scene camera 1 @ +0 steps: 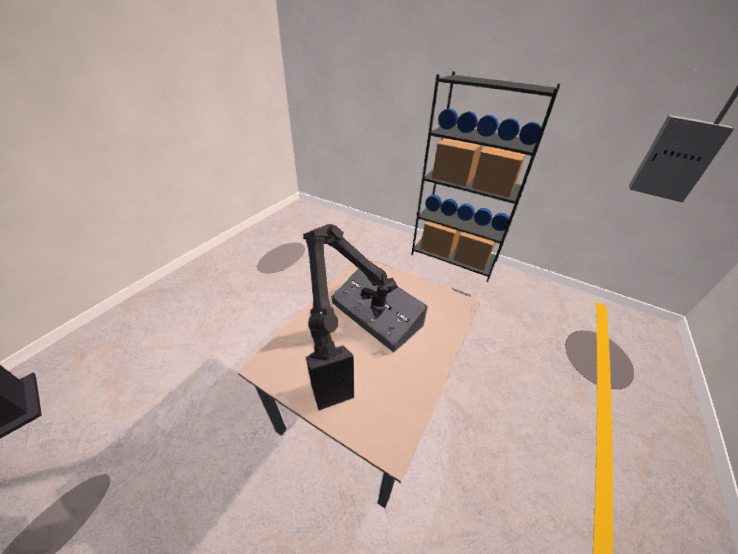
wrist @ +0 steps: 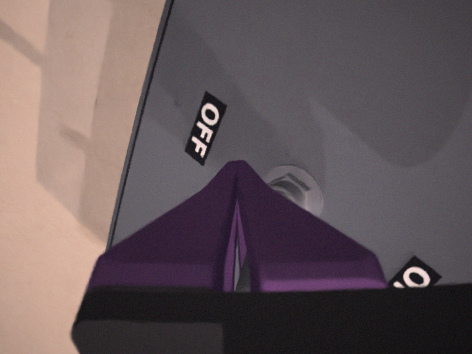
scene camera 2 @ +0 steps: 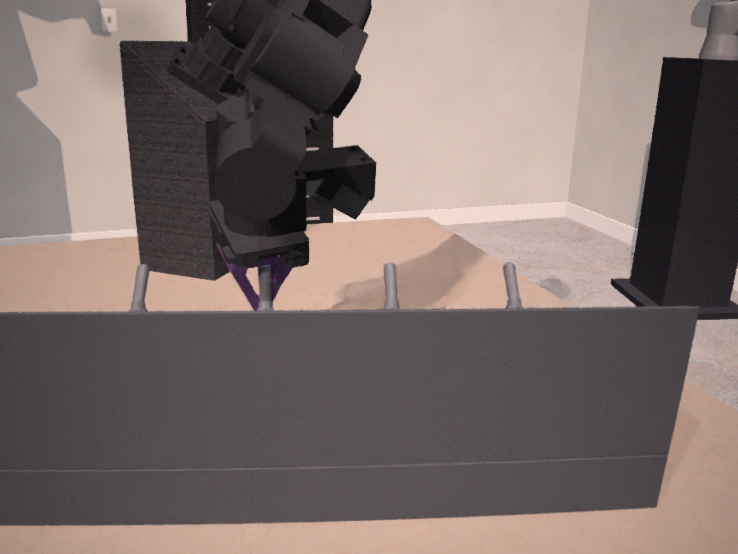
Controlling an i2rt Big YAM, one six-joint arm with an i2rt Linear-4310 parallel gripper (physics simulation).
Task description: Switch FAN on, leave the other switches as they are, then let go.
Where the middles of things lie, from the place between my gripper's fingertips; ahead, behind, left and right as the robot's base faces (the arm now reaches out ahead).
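There's the grey switch box [scene camera 2: 138, 417], and my hand's 60 mm to the right of it and 90 mm short of it.
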